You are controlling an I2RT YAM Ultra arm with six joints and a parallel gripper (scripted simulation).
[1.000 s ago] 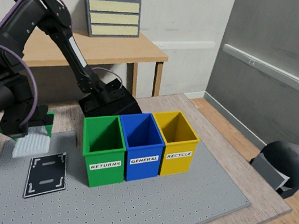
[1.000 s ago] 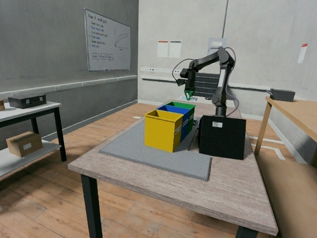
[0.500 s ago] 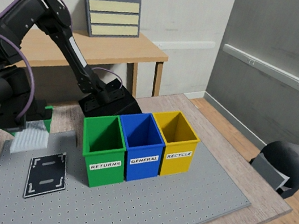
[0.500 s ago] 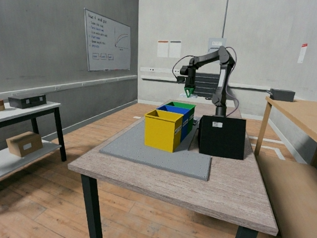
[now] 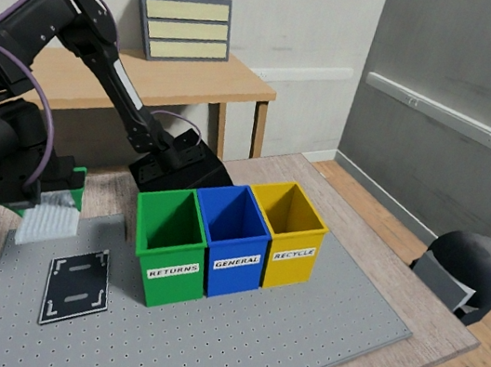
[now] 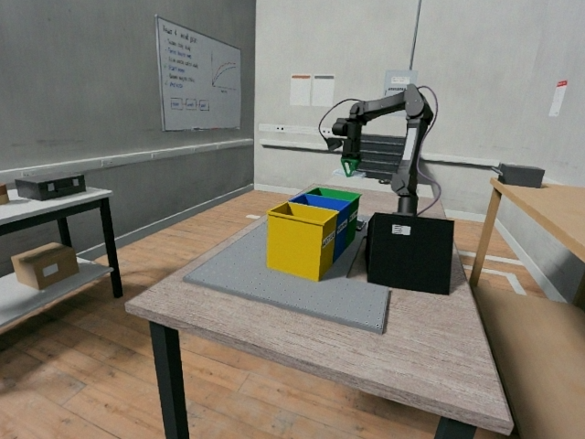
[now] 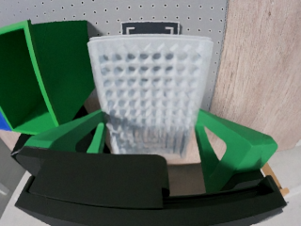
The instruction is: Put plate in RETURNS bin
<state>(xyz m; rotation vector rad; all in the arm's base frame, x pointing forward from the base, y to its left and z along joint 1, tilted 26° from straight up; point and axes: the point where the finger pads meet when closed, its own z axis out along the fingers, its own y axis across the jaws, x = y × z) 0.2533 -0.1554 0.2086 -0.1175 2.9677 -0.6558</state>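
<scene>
My gripper is now 1 cm short of the 96-well plate. Also, from my hand: green returns bin: 21 cm to the left, 14 cm below; then blue general bin: 34 cm to the left, 14 cm below; then black plate nest N1: 22 cm below.
</scene>
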